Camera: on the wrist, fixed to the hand. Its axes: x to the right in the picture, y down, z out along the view.
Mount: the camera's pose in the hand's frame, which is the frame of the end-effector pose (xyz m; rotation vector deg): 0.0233 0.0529 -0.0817 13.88 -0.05 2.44
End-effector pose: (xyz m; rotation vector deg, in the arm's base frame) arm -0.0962 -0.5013 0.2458 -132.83 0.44 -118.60
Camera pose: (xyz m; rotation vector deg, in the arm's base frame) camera -0.1737 -0.5566 0.2766 -123.56 -10.40 -110.53
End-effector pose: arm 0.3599 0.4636 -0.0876 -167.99 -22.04 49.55
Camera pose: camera 0.4347 0.4194 -0.0379 -156.17 -11.56 48.79
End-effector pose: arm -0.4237 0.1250 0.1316 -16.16 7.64 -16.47
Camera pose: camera -0.4016 0.1459 0.0363 -2.24 5.86 -14.80
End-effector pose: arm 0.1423 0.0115 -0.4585 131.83 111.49 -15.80
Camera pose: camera 0.2033 0.0417 -0.3852 -136.53 -107.61 29.45
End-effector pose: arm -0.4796 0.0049 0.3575 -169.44 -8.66 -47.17
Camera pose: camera -0.4956 -0.0533 0.4373 -156.12 -9.96 -42.44
